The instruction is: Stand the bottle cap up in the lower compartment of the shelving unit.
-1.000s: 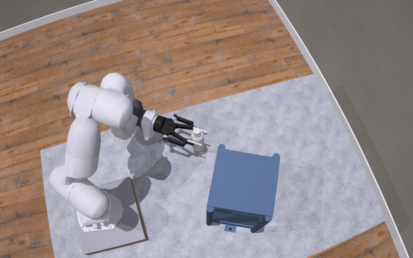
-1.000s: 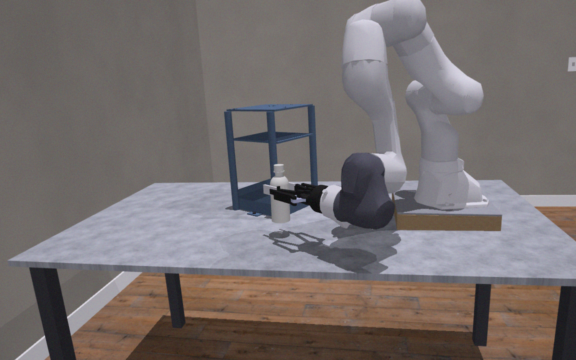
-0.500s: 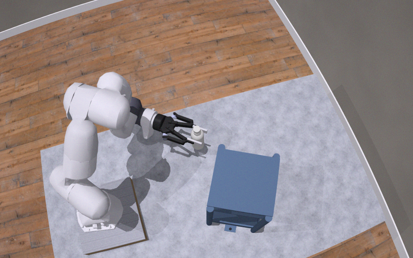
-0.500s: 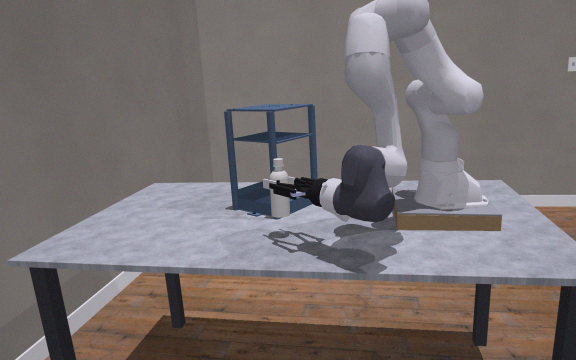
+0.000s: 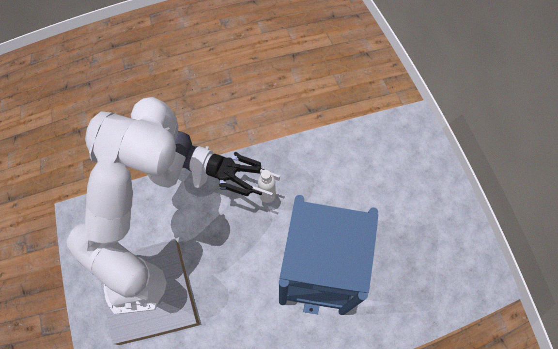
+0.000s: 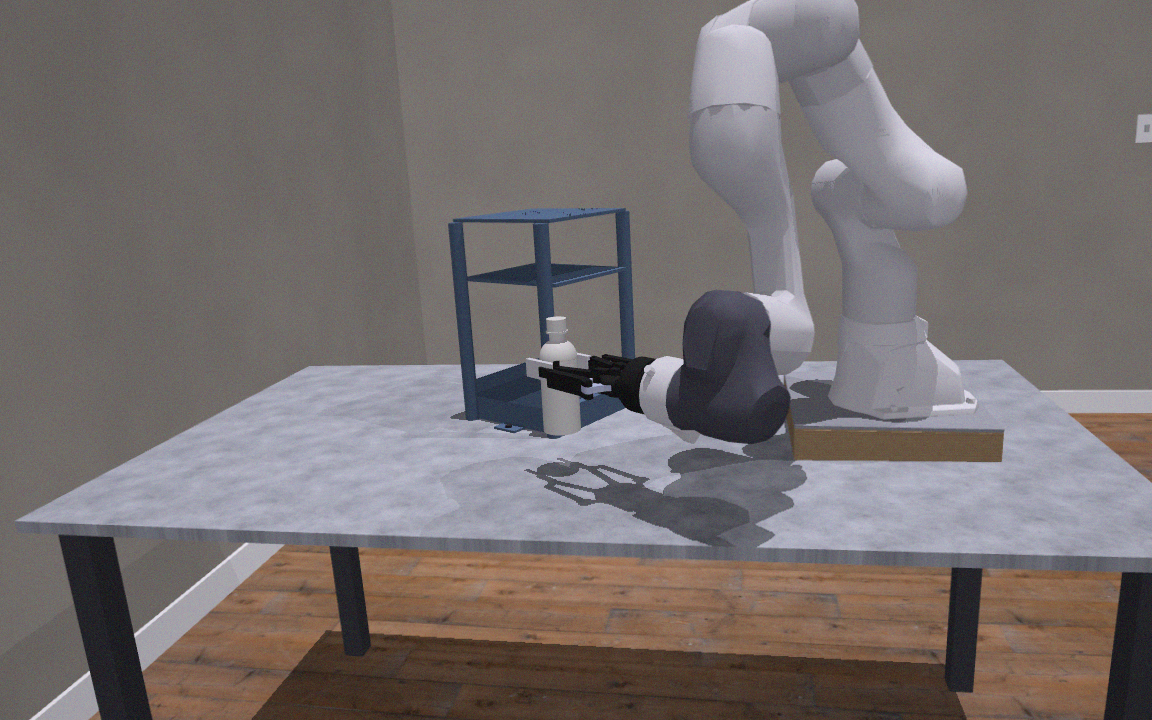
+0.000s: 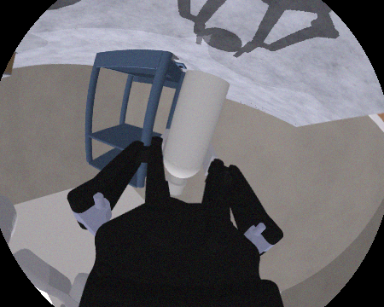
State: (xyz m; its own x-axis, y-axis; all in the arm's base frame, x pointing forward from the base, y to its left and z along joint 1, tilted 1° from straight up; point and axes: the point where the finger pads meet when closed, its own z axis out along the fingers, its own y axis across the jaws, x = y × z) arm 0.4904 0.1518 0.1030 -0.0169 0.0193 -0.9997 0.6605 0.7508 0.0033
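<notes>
Now: hand 1 cm below the white bottle. The rest, counted from my hand: blue shelving unit (7 cm ahead, 30 cm to the right, 2 cm above).
</notes>
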